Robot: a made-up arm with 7 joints.
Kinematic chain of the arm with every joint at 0, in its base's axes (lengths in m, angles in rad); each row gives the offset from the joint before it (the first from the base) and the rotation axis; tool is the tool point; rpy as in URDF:
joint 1: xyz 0 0 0.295 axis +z
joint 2: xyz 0 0 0 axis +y
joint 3: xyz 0 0 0.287 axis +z
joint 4: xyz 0.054 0 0 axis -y
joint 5: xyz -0.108 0 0.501 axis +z
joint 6: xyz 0 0 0 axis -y
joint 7: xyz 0.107 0 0 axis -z
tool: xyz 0 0 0 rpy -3.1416 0 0
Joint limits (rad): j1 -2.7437..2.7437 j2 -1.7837..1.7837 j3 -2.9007..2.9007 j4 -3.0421..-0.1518 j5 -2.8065..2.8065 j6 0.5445..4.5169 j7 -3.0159..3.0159
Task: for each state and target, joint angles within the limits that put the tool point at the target. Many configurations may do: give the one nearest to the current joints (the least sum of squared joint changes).
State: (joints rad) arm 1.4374 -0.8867 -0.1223 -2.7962 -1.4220 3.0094 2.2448
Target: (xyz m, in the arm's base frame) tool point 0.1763 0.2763 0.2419
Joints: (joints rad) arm 1.0129 -0.5641 -0.4460 -3.0421 -1.4519 2.9473 2.2448
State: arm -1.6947 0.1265 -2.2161 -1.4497 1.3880 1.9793 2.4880
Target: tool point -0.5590 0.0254 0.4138
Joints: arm -1.1475 0.5020 -1.9695 -2.2908 1.5356 2.2014 2.4880
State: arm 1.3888 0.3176 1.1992 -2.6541 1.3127 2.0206 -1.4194
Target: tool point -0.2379 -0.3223 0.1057
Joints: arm 2.1271 0.6057 1.6811 -2.7884 1.2967 1.8372 -1.4194
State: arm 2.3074 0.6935 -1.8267 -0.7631 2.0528 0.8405 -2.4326
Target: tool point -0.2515 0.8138 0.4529
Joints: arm 2.3617 1.2526 -1.5364 -0.8756 2.0039 0.7491 -2.4326
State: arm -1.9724 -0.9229 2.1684 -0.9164 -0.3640 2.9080 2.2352
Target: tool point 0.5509 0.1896 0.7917
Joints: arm -2.0773 -0.4234 1.9375 -1.2409 -0.3849 3.4434 2.2352
